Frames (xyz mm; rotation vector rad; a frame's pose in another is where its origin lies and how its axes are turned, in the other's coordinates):
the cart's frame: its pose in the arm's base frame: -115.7 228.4 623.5 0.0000 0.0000 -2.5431
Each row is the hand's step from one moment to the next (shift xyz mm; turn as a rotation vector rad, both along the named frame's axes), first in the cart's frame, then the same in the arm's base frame.
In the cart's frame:
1: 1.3 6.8 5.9 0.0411 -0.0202 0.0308
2: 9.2 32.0 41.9 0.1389 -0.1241 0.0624
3: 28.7 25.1 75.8 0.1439 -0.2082 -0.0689
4: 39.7 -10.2 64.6 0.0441 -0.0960 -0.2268
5: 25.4 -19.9 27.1 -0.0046 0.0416 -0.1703
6: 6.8 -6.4 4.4 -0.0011 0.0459 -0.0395
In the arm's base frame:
1: 2.8 -6.4 5.9 -0.0453 -0.0065 0.0308
2: 10.4 -31.6 41.9 -0.1847 0.0243 0.0624
3: -9.6 -36.9 75.8 -0.2362 0.0909 -0.0689
4: -38.5 -13.9 64.6 -0.0905 0.0545 -0.2268
5: -32.2 2.1 27.1 0.0272 -0.0318 -0.1703
6: -9.2 1.5 4.4 0.0268 -0.0373 -0.0395

